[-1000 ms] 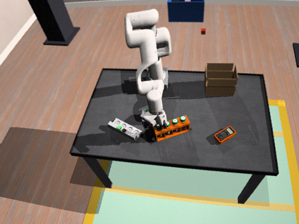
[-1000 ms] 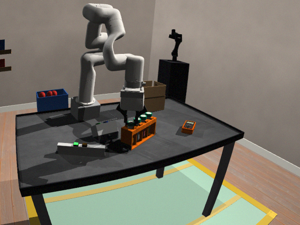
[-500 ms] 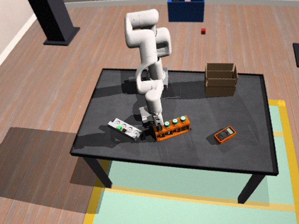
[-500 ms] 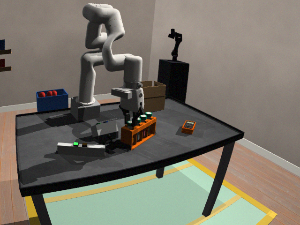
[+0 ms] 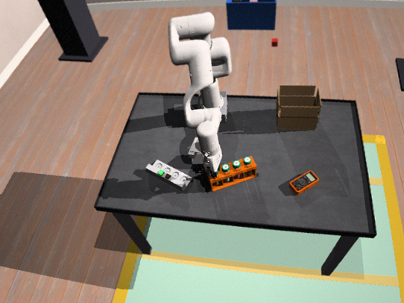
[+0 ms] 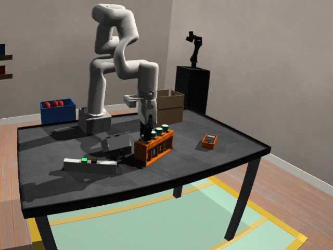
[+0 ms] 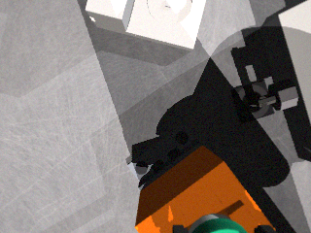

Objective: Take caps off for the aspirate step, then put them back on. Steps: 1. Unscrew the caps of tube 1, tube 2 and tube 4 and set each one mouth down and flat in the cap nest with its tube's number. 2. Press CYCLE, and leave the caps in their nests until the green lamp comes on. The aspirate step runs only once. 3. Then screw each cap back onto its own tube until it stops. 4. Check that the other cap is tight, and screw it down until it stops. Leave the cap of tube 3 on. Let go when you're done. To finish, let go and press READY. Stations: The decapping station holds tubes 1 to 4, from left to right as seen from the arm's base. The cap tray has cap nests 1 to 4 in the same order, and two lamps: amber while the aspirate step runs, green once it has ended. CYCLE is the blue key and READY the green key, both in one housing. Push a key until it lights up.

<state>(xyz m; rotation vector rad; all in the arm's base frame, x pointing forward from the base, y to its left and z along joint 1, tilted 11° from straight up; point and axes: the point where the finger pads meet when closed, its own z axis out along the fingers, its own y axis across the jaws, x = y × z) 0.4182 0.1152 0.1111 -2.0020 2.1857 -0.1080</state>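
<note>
My gripper is now 14 cm past the green key, 11 cm to the left of it and 6 cm above it. Also, from my hand: blue key: 15 cm behind, 7 cm to the right, 6 cm below; table's front edge: 18 cm ahead, 8 cm to the left, 12 cm below; grey key housing: 13 cm behind, 9 cm to the right, 7 cm below.
</note>
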